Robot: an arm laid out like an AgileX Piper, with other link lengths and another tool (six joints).
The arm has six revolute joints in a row. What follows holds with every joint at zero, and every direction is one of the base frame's. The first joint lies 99.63 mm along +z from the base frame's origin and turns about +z. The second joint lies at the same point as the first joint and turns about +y. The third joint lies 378.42 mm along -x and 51.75 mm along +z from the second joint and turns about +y. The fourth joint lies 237.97 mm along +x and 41.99 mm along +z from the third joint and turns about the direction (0.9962, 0, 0.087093). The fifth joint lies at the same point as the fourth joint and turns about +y. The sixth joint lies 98.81 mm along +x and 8.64 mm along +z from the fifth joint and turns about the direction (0.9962, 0, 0.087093). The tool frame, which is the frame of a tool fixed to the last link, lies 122.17 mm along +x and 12 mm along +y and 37.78 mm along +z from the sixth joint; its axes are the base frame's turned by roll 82.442, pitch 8.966 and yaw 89.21 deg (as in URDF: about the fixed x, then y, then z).
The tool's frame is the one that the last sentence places.
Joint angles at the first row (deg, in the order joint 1, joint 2, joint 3, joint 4, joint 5, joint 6):
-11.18, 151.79, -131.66, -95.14, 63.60, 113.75
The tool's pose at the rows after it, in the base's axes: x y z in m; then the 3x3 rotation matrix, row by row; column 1 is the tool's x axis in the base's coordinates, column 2 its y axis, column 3 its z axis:
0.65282, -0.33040, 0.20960; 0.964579, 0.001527, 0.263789; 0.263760, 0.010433, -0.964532; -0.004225, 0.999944, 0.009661
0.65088, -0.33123, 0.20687; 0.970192, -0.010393, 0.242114; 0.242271, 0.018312, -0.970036; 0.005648, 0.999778, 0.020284
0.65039, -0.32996, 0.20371; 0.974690, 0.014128, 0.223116; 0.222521, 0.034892, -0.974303; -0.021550, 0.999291, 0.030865
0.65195, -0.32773, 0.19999; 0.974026, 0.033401, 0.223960; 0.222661, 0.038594, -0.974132; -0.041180, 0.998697, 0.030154
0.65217, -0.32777, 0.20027; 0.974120, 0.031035, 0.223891; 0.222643, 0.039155, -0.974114; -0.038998, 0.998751, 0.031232
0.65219, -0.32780, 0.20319; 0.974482, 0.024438, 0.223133; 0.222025, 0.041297, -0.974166; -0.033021, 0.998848, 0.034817
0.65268, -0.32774, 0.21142; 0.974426, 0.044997, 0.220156; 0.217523, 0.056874, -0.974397; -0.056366, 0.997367, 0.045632
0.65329, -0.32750, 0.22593; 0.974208, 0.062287, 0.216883; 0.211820, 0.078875, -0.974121; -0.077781, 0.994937, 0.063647
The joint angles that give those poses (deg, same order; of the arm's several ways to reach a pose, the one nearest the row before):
-11.14, 152.31, -132.54, -95.14, 63.98, 114.26
-11.04, 153.49, -134.27, -95.14, 65.40, 114.38
-10.79, 154.69, -136.01, -95.14, 66.89, 112.35
-10.57, 155.07, -136.15, -95.14, 67.11, 111.44
-10.57, 155.16, -136.40, -95.14, 67.11, 111.43
-10.57, 155.17, -136.90, -95.14, 67.15, 111.31
-10.57, 155.16, -138.33, -95.14, 67.38, 108.66
-10.57, 155.17, -140.88, -95.14, 67.60, 105.08

